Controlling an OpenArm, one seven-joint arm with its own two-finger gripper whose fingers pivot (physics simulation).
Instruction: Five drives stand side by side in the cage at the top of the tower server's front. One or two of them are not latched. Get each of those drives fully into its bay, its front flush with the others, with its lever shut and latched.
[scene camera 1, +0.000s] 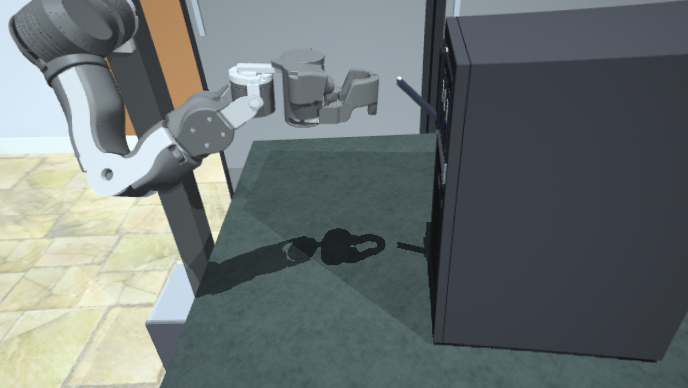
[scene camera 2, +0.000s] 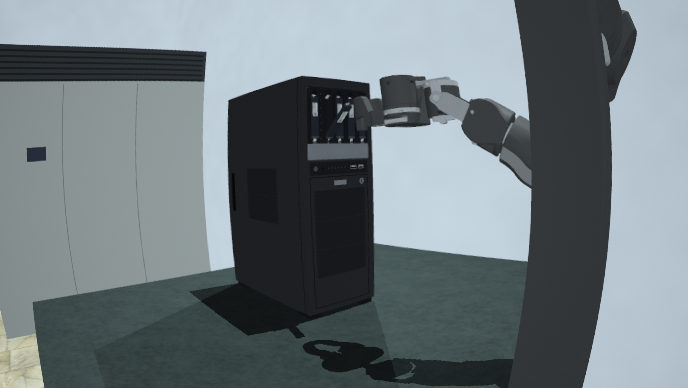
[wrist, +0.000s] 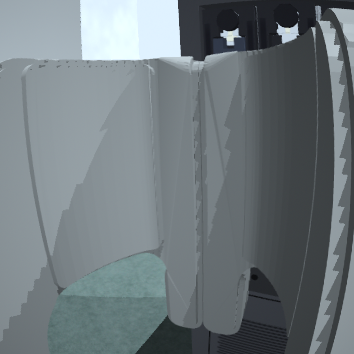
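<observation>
What you'd see here is the gripper (scene camera 1: 377, 94). The gripper (scene camera 2: 357, 115) is there in scene camera 2 as well, and the wrist view shows the gripper (wrist: 217, 198) too.
</observation>
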